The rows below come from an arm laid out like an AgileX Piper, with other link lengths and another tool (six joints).
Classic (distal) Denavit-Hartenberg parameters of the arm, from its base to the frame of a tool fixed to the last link. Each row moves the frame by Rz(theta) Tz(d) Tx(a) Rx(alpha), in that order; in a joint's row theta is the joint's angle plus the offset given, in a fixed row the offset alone. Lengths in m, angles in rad.
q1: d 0.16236, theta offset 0, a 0, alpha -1.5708
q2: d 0, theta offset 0.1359, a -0.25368, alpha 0
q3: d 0, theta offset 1.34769, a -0.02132, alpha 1.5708
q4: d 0.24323, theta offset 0, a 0, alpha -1.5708
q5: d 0, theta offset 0, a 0, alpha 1.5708
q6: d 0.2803, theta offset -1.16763, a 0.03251, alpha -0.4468
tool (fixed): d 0.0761, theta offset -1.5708, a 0, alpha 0
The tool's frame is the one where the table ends.
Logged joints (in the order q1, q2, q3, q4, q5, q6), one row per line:
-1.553, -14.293, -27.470, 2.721, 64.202, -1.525
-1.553, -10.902, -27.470, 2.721, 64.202, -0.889
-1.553, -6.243, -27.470, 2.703, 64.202, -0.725
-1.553, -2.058, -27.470, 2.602, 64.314, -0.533
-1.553, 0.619, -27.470, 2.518, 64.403, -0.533
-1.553, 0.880, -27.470, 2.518, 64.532, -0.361
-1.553, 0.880, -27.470, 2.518, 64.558, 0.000
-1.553, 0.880, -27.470, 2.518, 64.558, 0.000
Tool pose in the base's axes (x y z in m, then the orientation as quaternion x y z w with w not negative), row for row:
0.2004, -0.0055, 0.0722, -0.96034, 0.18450, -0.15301, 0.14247
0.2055, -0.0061, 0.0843, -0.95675, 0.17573, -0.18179, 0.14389
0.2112, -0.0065, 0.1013, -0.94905, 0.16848, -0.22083, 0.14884
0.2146, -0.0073, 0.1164, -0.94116, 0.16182, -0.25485, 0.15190
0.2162, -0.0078, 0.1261, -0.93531, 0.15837, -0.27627, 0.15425
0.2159, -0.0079, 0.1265, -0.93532, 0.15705, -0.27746, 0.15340
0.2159, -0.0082, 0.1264, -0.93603, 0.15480, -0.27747, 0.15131
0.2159, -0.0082, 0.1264, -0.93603, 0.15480, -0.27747, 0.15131
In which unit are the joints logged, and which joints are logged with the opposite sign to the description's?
The joints are logged in degrees. Opposite sign: q2, q6.
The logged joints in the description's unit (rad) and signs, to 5 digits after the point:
-0.02710, 0.24946, -0.47944, 0.04749, 1.12054, 0.02662
-0.02710, 0.19028, -0.47944, 0.04749, 1.12054, 0.01552
-0.02710, 0.10896, -0.47944, 0.04718, 1.12054, 0.01265
-0.02710, 0.03592, -0.47944, 0.04541, 1.12249, 0.00930
-0.02710, -0.01080, -0.47944, 0.04395, 1.12404, 0.00930
-0.02710, -0.01536, -0.47944, 0.04395, 1.12630, 0.00630
-0.02710, -0.01536, -0.47944, 0.04395, 1.12675, 0.00000
-0.02710, -0.01536, -0.47944, 0.04395, 1.12675, 0.00000

